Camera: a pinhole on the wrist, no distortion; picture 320 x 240 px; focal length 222.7 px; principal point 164.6 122.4 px. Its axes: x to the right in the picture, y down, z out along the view. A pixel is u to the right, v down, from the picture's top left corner.
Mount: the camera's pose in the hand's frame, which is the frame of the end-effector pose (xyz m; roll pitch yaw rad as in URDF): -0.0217 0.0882 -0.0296 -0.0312 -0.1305 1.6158
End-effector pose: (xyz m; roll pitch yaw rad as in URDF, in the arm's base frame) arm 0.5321 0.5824 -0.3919 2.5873 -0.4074 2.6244
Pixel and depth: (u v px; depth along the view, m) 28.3 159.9 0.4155
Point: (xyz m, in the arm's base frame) 0.4602 0.6171 -0.8055
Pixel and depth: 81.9 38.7 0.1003
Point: 0.5418 0.6557 -0.4184
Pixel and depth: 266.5 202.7 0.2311
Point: 0.7132 0.7626 -0.5252
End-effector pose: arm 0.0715 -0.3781 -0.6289 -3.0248 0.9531 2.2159
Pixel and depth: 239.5 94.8 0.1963
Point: 0.2515 -0.4384 -0.7335
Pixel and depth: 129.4 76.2 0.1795
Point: 0.1570 -0.4571 -0.7253
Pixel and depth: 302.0 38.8 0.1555
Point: 0.2568 -0.3784 -0.7430
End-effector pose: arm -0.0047 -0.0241 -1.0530 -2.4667 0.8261 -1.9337
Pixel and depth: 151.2 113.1 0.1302
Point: 0.0416 0.0640 -1.1180
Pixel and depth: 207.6 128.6 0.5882
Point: 0.3869 0.2781 -1.3627
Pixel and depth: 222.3 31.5 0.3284
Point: 0.1399 0.1057 -1.3483
